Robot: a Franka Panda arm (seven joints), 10 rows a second.
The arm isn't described. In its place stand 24 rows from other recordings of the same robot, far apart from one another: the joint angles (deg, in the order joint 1, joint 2, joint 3, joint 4, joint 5, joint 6, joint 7), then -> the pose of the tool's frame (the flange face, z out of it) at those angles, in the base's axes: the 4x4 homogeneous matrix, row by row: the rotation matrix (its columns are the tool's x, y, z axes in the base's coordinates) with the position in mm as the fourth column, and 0 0 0 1 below.
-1.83 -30.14 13.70 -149.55 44.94 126.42 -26.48 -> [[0.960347, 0.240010, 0.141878, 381.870], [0.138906, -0.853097, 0.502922, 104.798], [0.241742, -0.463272, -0.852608, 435.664], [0, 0, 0, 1]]
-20.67 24.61 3.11 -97.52 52.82 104.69 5.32 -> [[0.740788, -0.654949, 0.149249, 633.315], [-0.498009, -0.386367, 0.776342, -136.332], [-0.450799, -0.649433, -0.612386, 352.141], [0, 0, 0, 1]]
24.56 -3.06 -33.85 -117.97 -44.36 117.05 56.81 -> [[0.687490, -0.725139, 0.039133, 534.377], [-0.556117, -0.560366, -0.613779, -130.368], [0.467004, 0.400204, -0.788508, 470.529], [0, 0, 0, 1]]
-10.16 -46.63 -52.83 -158.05 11.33 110.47 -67.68 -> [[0.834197, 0.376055, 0.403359, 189.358], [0.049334, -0.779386, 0.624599, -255.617], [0.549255, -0.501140, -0.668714, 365.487], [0, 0, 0, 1]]
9.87 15.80 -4.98 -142.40 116.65 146.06 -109.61 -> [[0.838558, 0.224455, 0.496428, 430.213], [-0.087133, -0.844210, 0.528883, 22.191], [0.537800, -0.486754, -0.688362, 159.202], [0, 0, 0, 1]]
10.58 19.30 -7.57 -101.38 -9.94 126.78 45.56 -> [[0.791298, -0.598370, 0.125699, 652.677], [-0.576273, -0.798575, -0.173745, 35.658], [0.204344, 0.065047, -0.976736, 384.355], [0, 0, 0, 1]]
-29.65 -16.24 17.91 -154.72 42.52 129.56 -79.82 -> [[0.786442, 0.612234, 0.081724, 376.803], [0.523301, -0.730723, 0.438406, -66.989], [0.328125, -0.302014, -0.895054, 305.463], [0, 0, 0, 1]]
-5.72 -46.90 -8.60 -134.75 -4.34 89.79 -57.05 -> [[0.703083, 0.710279, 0.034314, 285.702], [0.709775, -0.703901, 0.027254, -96.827], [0.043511, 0.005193, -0.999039, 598.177], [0, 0, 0, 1]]
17.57 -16.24 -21.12 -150.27 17.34 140.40 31.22 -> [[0.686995, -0.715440, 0.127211, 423.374], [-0.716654, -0.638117, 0.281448, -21.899], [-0.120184, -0.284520, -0.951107, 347.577], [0, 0, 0, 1]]
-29.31 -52.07 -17.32 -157.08 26.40 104.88 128.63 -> [[-0.896167, -0.172633, 0.408757, 221.387], [0.049690, 0.876372, 0.479065, -182.314], [-0.440926, 0.449634, -0.776797, 471.731], [0, 0, 0, 1]]
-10.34 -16.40 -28.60 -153.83 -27.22 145.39 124.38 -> [[-0.781214, -0.622873, 0.041655, 328.396], [-0.617734, 0.761694, -0.195518, -247.892], [0.090054, -0.178473, -0.979815, 324.869], [0, 0, 0, 1]]
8.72 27.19 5.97 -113.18 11.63 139.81 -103.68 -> [[-0.318437, 0.947083, -0.040399, 593.833], [0.931417, 0.320524, 0.172416, 154.019], [0.176241, 0.017275, -0.984195, 226.915], [0, 0, 0, 1]]
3.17 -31.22 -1.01 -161.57 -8.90 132.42 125.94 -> [[-0.467277, -0.882913, 0.046004, 344.638], [-0.881331, 0.461053, -0.103369, 10.624], [0.070056, -0.088847, -0.993579, 356.627], [0, 0, 0, 1]]
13.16 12.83 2.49 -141.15 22.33 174.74 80.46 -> [[0.075938, -0.938876, 0.335776, 497.210], [-0.989806, -0.030286, 0.139168, 108.921], [-0.120492, -0.342921, -0.931604, 242.306], [0, 0, 0, 1]]
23.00 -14.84 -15.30 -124.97 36.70 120.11 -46.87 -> [[0.746253, 0.650479, 0.141363, 490.531], [0.459373, -0.656932, 0.597843, 87.016], [0.481751, -0.381204, -0.789050, 520.934], [0, 0, 0, 1]]
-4.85 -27.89 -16.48 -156.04 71.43 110.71 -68.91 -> [[0.832394, 0.388813, 0.394899, 358.698], [-0.180327, -0.483769, 0.856417, -65.047], [0.524026, -0.784087, -0.332573, 389.159], [0, 0, 0, 1]]
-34.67 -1.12 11.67 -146.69 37.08 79.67 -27.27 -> [[0.747469, -0.481167, -0.458004, 322.878], [0.181455, -0.515349, 0.837550, -58.053], [-0.639034, -0.709150, -0.297897, 269.868], [0, 0, 0, 1]]
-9.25 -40.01 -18.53 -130.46 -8.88 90.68 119.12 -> [[-0.792670, -0.609651, 0.000506, 283.692], [-0.608700, 0.791481, 0.055154, -199.787], [-0.034025, 0.043411, -0.998478, 584.567], [0, 0, 0, 1]]
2.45 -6.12 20.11 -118.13 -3.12 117.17 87.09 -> [[0.445262, -0.888613, 0.110045, 492.113], [-0.890770, -0.452083, -0.046355, 206.235], [0.090941, -0.077385, -0.992845, 486.554], [0, 0, 0, 1]]
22.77 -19.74 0.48 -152.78 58.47 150.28 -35.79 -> [[0.929598, 0.266169, 0.254954, 390.141], [0.079343, -0.820025, 0.566801, 145.828], [0.359933, -0.506668, -0.783413, 372.298], [0, 0, 0, 1]]
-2.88 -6.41 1.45 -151.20 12.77 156.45 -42.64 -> [[0.841761, 0.496386, 0.212226, 442.206], [0.491226, -0.867326, 0.080260, -19.579], [0.223909, 0.036691, -0.973919, 302.518], [0, 0, 0, 1]]
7.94 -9.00 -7.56 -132.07 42.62 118.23 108.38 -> [[-0.639116, -0.768244, 0.036486, 484.922], [-0.592649, 0.522162, 0.613282, 37.959], [-0.490202, 0.370335, -0.789021, 415.291], [0, 0, 0, 1]]
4.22 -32.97 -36.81 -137.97 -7.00 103.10 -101.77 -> [[0.224729, 0.974318, -0.014202, 317.917], [0.945761, -0.214587, 0.243904, -232.535], [0.234592, -0.068244, -0.969695, 465.967], [0, 0, 0, 1]]
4.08 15.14 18.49 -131.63 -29.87 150.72 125.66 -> [[0.188110, -0.964185, 0.186979, 489.122], [-0.972676, -0.209265, -0.100546, 218.249], [0.136073, -0.162956, -0.977205, 246.318], [0, 0, 0, 1]]
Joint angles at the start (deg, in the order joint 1, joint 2, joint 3, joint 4, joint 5, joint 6, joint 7):
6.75 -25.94 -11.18 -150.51 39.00 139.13 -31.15
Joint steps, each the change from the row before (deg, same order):
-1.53 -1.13 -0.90 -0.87 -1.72 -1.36 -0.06
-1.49 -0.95 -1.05 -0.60 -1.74 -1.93 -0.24
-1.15 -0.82 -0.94 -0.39 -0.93 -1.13 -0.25
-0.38 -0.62 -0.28 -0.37 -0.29 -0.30 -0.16
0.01 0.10 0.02 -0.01 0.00 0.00 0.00
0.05 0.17 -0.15 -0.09 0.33 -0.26 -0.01
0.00 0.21 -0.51 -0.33 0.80 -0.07 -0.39
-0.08 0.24 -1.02 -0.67 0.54 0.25 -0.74
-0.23 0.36 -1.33 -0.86 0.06 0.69 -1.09
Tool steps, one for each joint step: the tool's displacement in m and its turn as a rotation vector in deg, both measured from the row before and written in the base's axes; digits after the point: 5 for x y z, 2 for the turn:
-0.00806 -0.01423 -0.00174 -0.29 0.74 -0.45
-0.00797 -0.01379 -0.00184 -0.07 1.01 -0.08
-0.00612 -0.01183 0.00008 0.20 0.33 -0.57
-0.00343 -0.00336 0.00049 0.07 -0.09 -0.12
0.00014 0.00022 -0.00073 -0.01 0.11 0.03
-0.00044 0.00003 -0.00227 0.47 0.41 -0.10
-0.00154 -0.00246 -0.00442 0.86 0.34 -0.50
-0.00335 -0.00620 -0.00738 0.69 0.35 -0.74
-0.00450 -0.00942 -0.00946 0.15 0.25 -0.83

